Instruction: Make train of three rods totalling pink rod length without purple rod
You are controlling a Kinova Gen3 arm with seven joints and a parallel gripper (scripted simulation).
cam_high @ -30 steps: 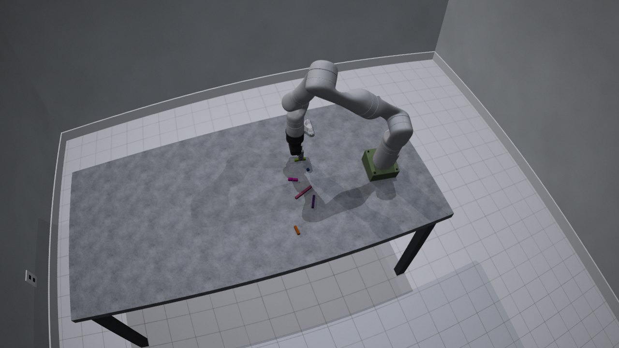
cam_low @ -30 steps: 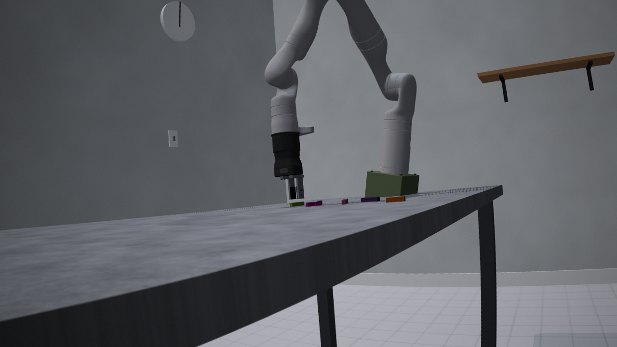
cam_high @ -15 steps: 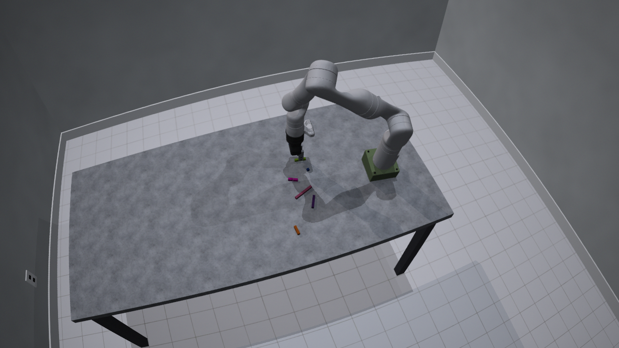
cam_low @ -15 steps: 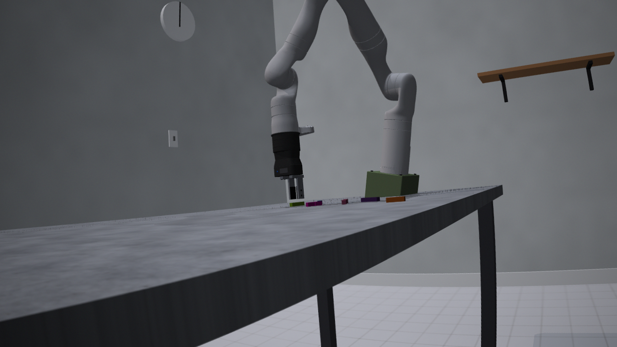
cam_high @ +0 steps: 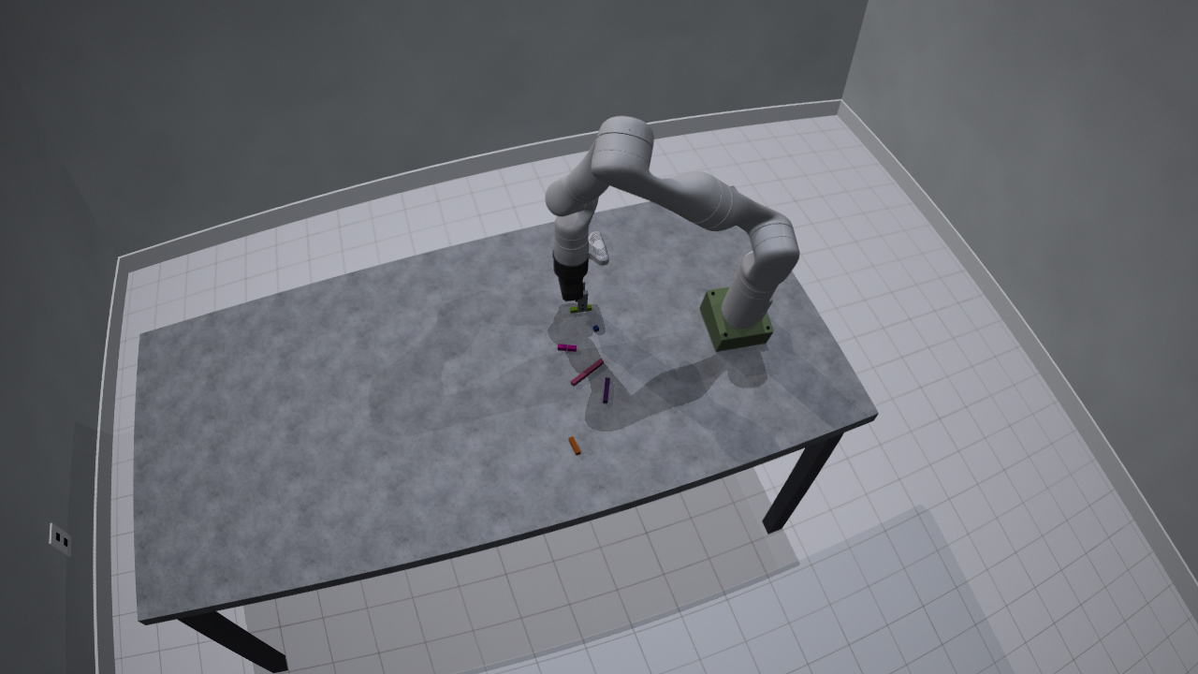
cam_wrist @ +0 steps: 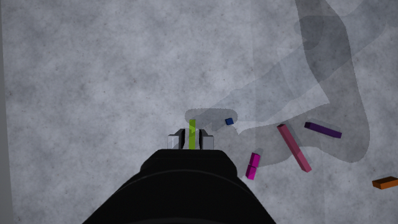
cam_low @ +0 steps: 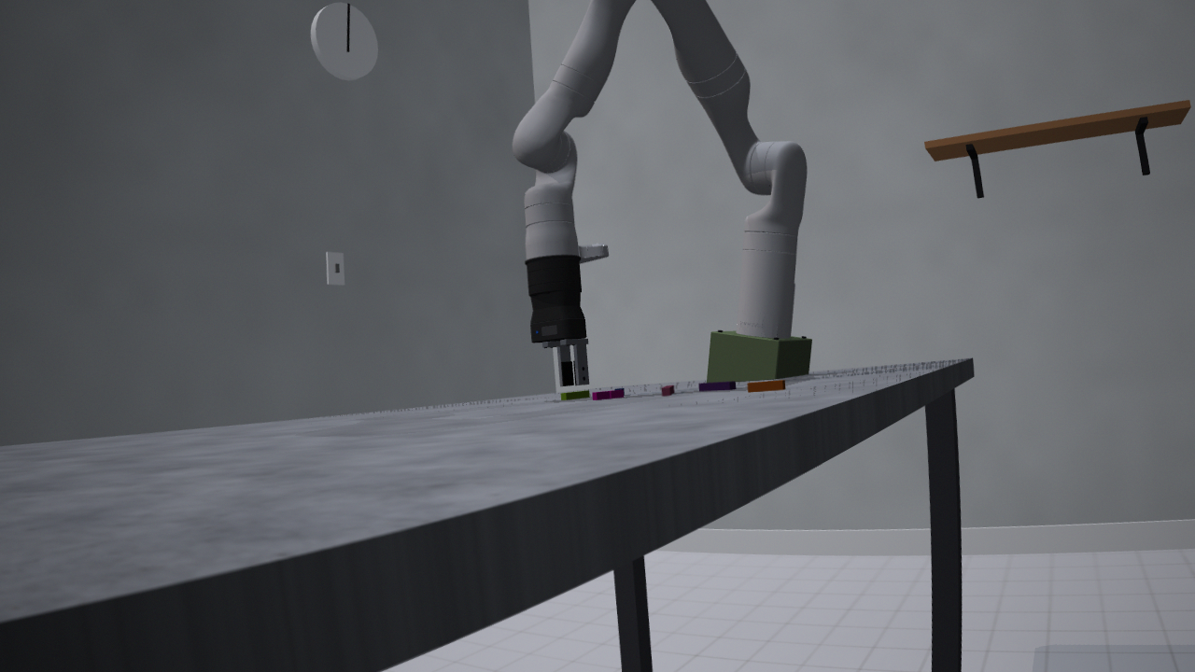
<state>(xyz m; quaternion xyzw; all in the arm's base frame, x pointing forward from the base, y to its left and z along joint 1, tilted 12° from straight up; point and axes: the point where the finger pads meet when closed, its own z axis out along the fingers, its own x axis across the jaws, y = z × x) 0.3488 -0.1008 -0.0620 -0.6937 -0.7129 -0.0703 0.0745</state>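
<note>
My gripper is now 30 mm above the lime rod. From my hand the other things lie so: pink rod: 180 mm to the left, 30 mm below, 10 mm ahead; purple rod: 230 mm to the left, 30 mm below, 20 mm behind; small blue rod: 60 mm to the left, 30 mm below, 20 mm behind.
</note>
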